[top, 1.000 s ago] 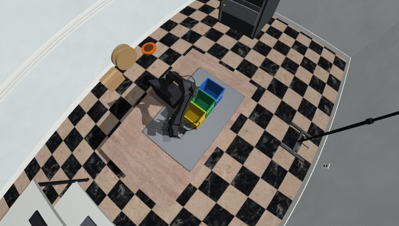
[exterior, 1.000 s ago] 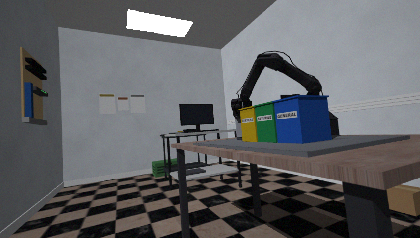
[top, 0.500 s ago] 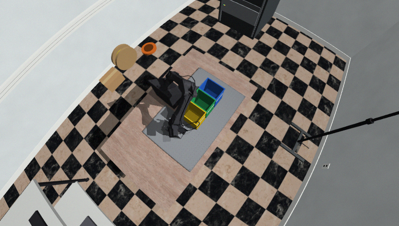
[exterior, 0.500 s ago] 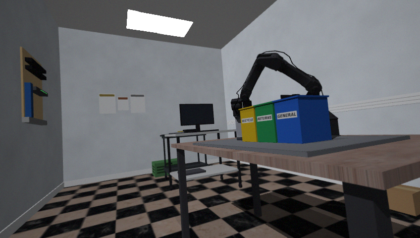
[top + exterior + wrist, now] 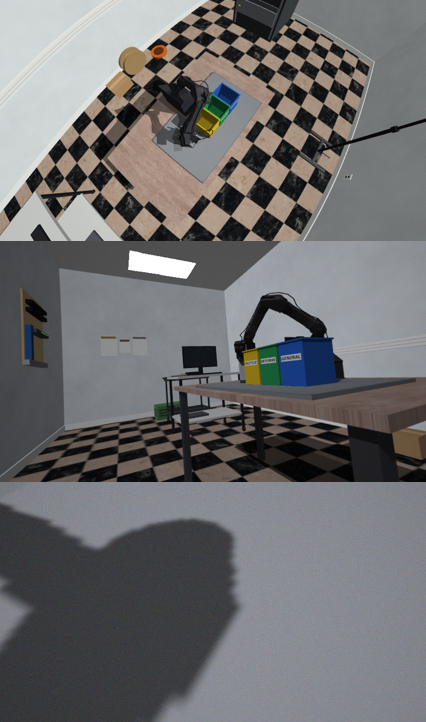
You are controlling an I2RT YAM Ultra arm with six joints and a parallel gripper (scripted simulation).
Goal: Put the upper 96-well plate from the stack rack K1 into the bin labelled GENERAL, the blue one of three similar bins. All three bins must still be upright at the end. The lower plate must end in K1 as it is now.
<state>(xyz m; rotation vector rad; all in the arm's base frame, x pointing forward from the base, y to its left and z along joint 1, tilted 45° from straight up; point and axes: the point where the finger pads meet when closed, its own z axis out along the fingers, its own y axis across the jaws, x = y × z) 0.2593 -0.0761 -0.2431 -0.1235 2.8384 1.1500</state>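
Now: hand 10 mm above the 96-well plate. Round my hand: blue general bin (430 mm to the left, 60 mm ahead, 40 mm above); green returns bin (300 mm to the left, 60 mm ahead, 40 mm above); yellow recycle bin (170 mm to the left, 60 mm ahead, 40 mm above).
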